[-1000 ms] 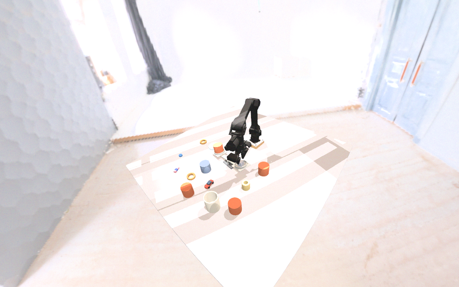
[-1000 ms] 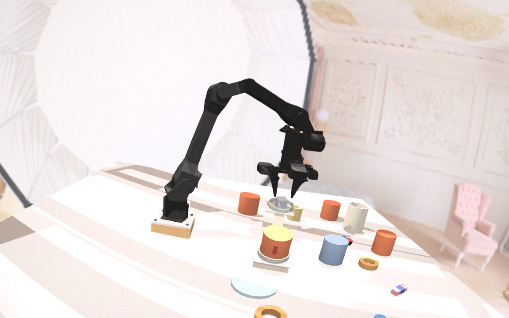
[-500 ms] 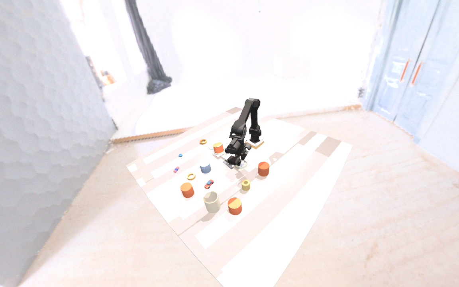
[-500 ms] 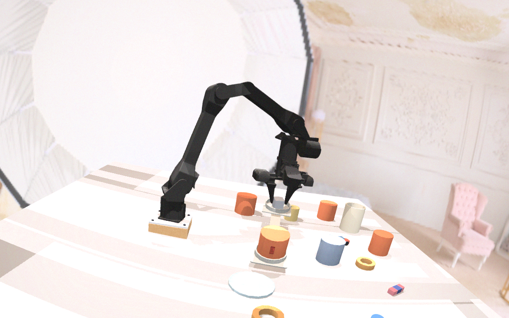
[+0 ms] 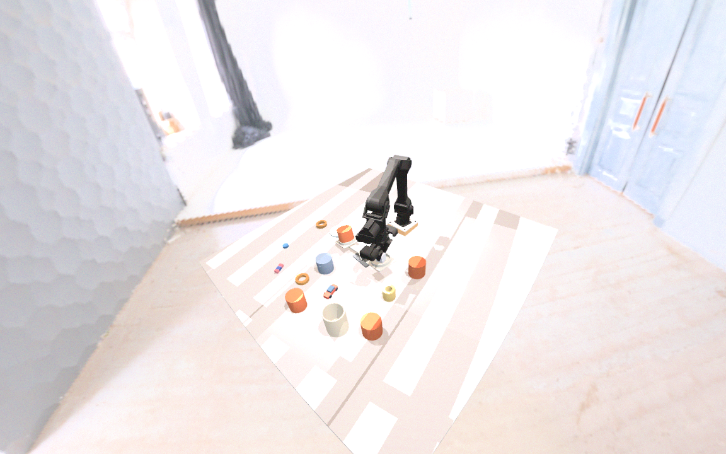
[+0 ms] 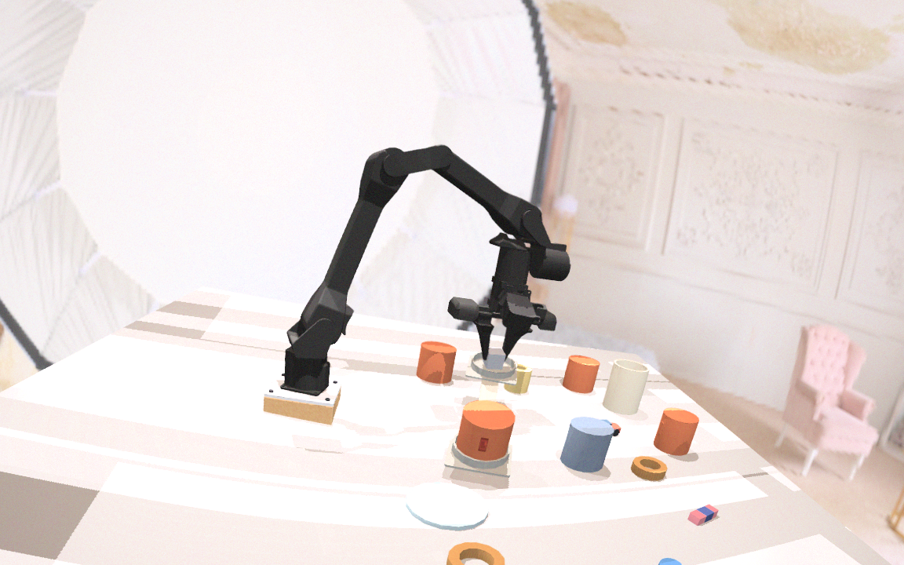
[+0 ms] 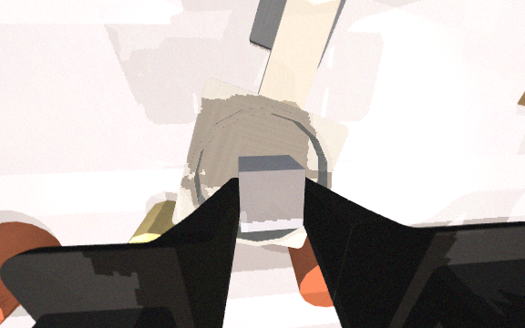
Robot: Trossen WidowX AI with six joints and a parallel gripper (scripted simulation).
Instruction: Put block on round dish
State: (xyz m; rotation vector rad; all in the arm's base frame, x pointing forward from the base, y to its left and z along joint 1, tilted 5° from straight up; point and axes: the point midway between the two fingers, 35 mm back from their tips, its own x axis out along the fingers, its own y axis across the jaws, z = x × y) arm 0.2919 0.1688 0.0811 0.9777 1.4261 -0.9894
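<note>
Now: the pale round dish 370 mm to the right of my gripper tip, 80 mm below it and 30 mm behind it. Also, from my gripper tip: blue cylinder 180 mm to the right, 180 mm ahead, 50 mm below; balance 120 mm to the right, 50 mm below; grey block right at my gripper tip.
</note>
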